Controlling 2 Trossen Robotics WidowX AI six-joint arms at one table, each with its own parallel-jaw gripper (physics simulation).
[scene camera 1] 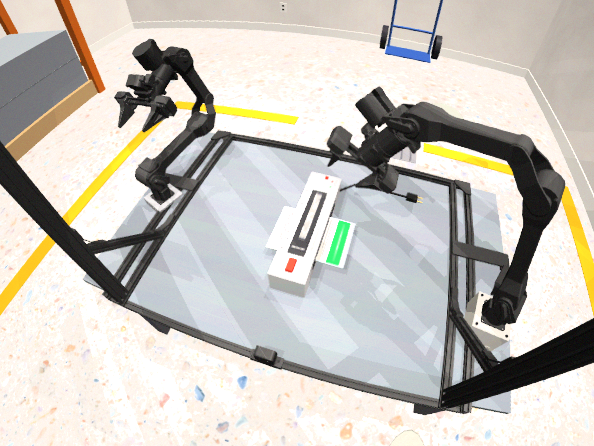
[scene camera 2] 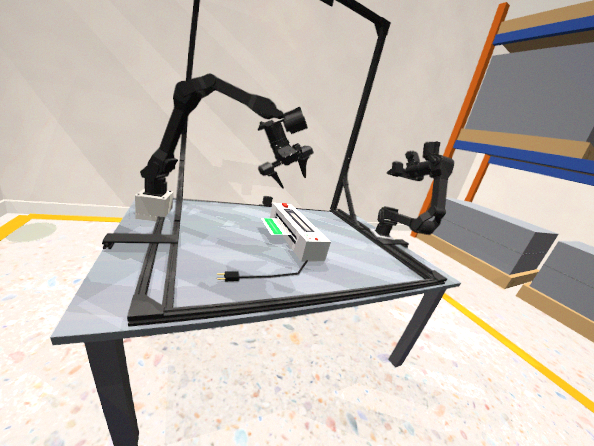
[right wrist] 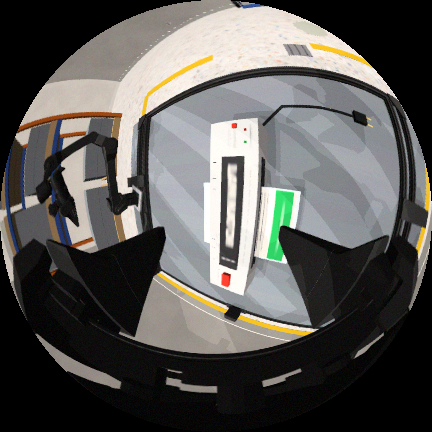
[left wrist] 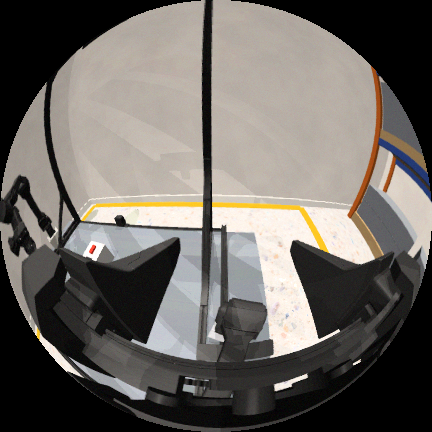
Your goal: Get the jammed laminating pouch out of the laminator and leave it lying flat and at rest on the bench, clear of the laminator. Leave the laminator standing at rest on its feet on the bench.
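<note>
The white laminator stands upright mid-bench. The pouch, white with a green band, sticks out of its long side, on the right in scene camera 1; its inner end is hidden. A white flat piece shows on the opposite side; I cannot tell if it is tray or pouch. My right gripper is open and empty, above the laminator. My left gripper is open and empty, raised far from it, beyond the bench edge.
A black cord runs from the laminator's end to a plug on the bench. Black frame rails border the bench, with uprights at two corners. A small black block sits on one rail.
</note>
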